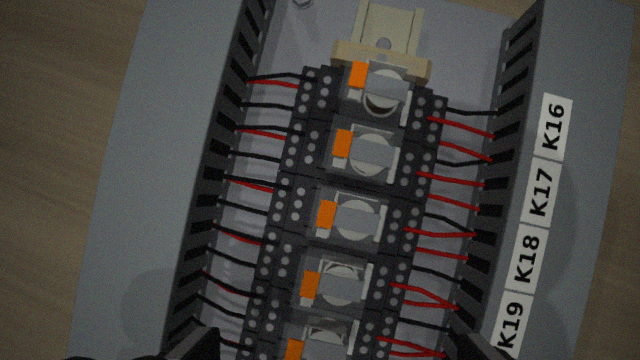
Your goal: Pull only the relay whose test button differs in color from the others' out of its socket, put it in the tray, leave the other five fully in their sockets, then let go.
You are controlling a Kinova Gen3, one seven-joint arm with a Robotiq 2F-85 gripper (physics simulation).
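Places are measured from the arm's base along level axes (x back, y right, z up), in metres.
Pixels of known places: gripper, between the fingertips: (337,359).
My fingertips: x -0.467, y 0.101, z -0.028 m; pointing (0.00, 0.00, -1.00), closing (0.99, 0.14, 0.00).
Ahead of a thing's pixels: the offset from my fingertips to its top centre. "*": to the spot under its first point.
Several clear-cased relays sit in black sockets in a slanting row, each with an orange test button: the top relay @[dx -0.001, dy +0.104, dz -0.009 m] (385,87), the second relay @[dx -0.003, dy +0.077, dz -0.009 m] (371,152), the third relay @[dx -0.005, dy +0.050, dz -0.009 m] (356,219), the fourth relay @[dx -0.007, dy +0.022, dz -0.009 m] (340,285) and a relay @[dx -0.008, dy -0.005, dz -0.009 m] (327,345) cut off by the bottom edge. A relay with a test button of another color does not show, and neither does the tray. My gripper (335,345) is open and empty; its fingertips show at the bottom edge, to the left and right of the lowest visible relay. How high they are above it I cannot tell.
Slotted grey ducts stand left (145,150) and right (575,200) of the row. Black and red wires run from them to the sockets. Labels K16 @[* dx +0.073, dy +0.099, dz -0.016 m] (554,127) to K19 @[* dx +0.067, dy +0.019, dz -0.016 m] (512,322) lie on the right duct. A beige end stop @[dx +0.000, dy +0.122, dz -0.038 m] (345,52) and rail are above the row.
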